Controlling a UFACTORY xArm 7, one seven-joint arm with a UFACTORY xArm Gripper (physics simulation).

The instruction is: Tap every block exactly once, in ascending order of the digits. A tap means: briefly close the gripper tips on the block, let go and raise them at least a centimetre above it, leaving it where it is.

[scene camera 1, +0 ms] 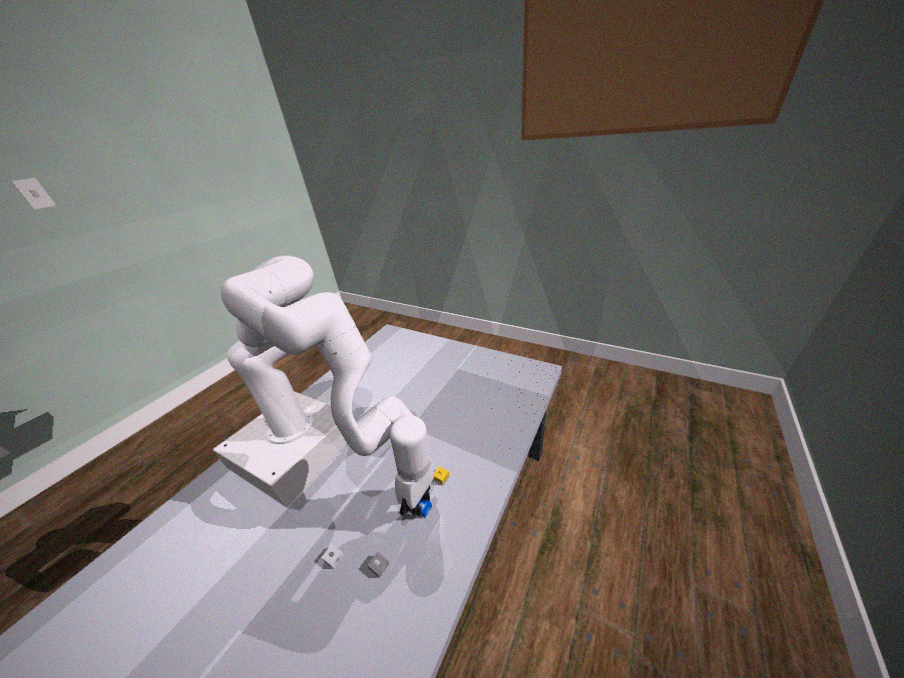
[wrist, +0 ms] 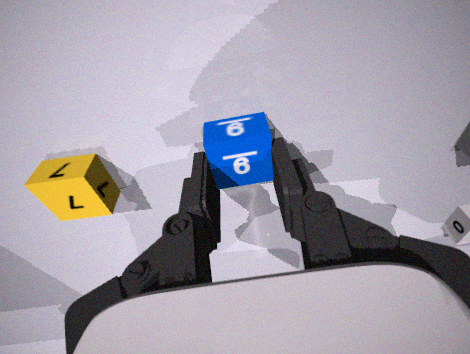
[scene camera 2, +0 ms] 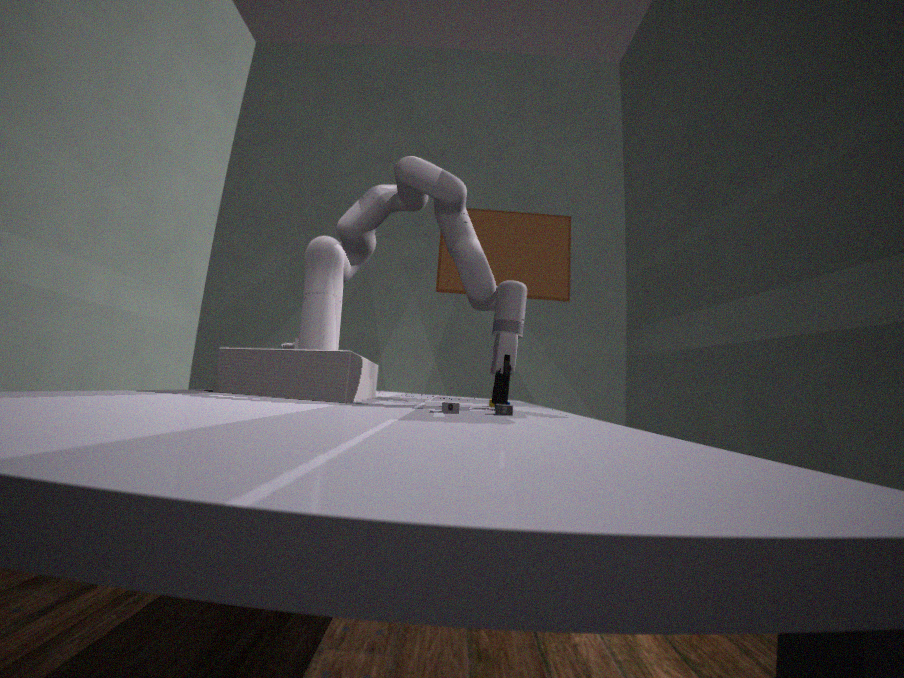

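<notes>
A blue block [scene camera 1: 424,508] [wrist: 239,152] stands on the table; its barred digit looks like an upside-down underlined 9 in the wrist view. My gripper [scene camera 1: 414,512] [scene camera 2: 500,400] [wrist: 242,166] is shut on it, a finger against each side. A yellow block [scene camera 1: 441,475] [wrist: 72,192], with what looks like an upside-down 7, stands left of the fingers in the wrist view. A white block [scene camera 1: 330,557] [scene camera 2: 449,407] [wrist: 458,225] shows a 0. A grey block [scene camera 1: 375,564] [scene camera 2: 503,410] [wrist: 464,149] stands near the white one; its digit is too small to read.
All the blocks are on the pale table [scene camera 1: 467,536] [scene camera 2: 511,474]. The arm's white base box [scene camera 1: 288,474] [scene camera 2: 284,373] stands on the table's left side in the scene views. The table's long right edge runs beyond the blocks in scene camera 1. Shadows of the arm cross the table.
</notes>
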